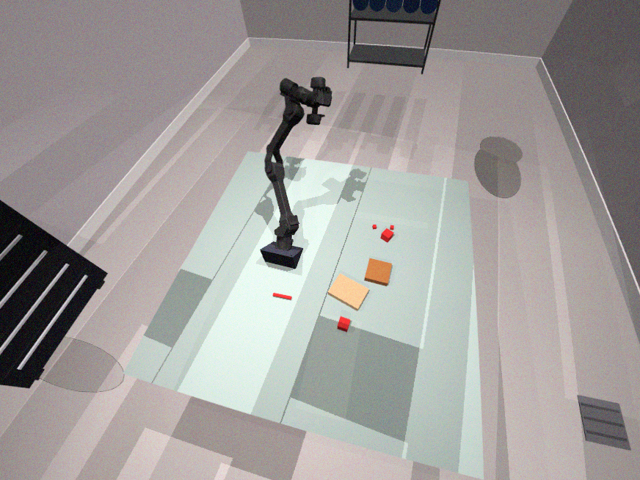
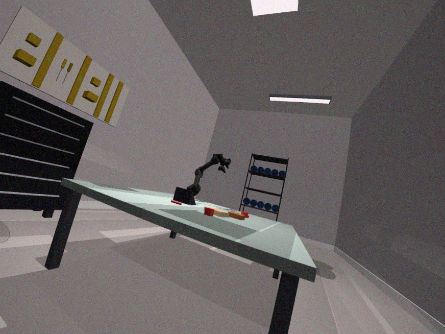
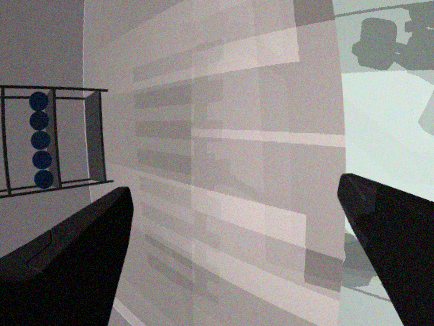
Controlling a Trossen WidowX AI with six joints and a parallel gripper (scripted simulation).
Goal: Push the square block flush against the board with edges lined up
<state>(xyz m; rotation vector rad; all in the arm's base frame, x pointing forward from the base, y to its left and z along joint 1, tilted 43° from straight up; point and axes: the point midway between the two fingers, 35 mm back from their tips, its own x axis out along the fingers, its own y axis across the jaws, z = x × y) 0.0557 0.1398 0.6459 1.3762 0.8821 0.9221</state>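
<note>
The tan board is 71 cm to the right of my gripper tip, 38 cm below it and 24 cm ahead of it. The rest, counted from my gripper tip: flat red bar 78 cm to the right, 39 cm below, 3 cm behind; then brown square block 59 cm to the right, 38 cm below, 35 cm ahead.
</note>
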